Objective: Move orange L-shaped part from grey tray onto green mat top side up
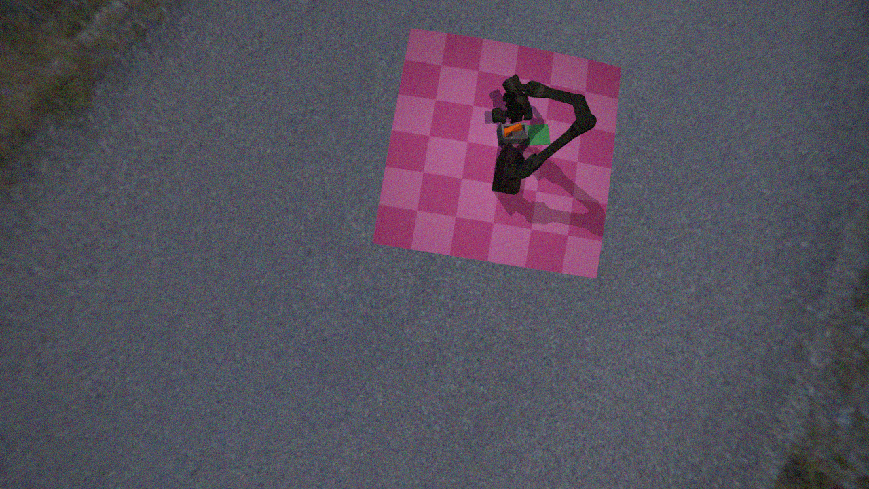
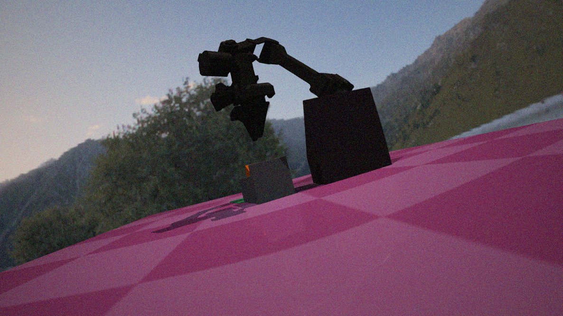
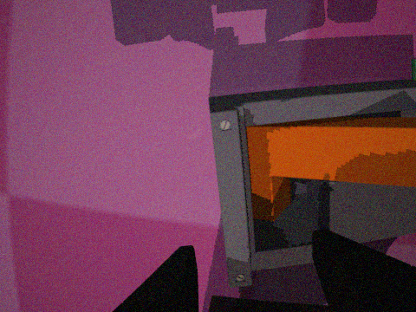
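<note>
The orange L-shaped part lies 50 mm to the right of my gripper tip and 100 mm below it. Round my gripper tip: green mat (50 mm ahead, 220 mm to the right, 160 mm below).
</note>
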